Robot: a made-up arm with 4 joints.
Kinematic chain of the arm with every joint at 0, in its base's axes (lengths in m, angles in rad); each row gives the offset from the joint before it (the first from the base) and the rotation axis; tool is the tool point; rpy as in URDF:
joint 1: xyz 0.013 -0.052 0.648 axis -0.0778 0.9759 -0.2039
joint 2: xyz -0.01 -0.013 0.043 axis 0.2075 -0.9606 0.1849
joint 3: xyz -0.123 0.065 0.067 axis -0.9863 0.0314 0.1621
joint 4: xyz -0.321 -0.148 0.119 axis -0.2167 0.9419 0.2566
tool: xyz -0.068 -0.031 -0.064 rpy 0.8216 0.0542 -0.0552
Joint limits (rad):
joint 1: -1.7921..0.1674
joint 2: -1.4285..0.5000
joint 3: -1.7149..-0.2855
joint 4: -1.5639..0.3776
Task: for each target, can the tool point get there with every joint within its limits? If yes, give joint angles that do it. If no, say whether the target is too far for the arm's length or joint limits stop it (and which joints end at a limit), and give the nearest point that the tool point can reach.
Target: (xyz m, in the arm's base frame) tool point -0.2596 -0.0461 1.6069
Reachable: no: too far | nearest point -0.1532 -0.0314 1.2244 | short by 0.397 m
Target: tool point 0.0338 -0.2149 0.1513
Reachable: yes | joints -1.5533 0.1480 -0.4617 -0.2773
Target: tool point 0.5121 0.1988 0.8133
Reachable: no: joint limits stop it (at a limit: joint 1, joint 2, joint 3, joint 4) | nearest point 0.0691 0.0136 1.0845 | short by 0.551 m
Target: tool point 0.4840 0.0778 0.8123
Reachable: no: joint limits stop it (at a limit: joint 1, joint 2, joint 3, joint 4) | nearest point 0.0691 0.0136 1.0845 | short by 0.500 m
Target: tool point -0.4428 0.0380 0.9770
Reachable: yes | joints -0.0716 -0.7777 -1.1976 -0.0088
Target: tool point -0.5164 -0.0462 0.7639
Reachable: yes | joints -0.6277 -0.8806 -0.8873 -0.3786
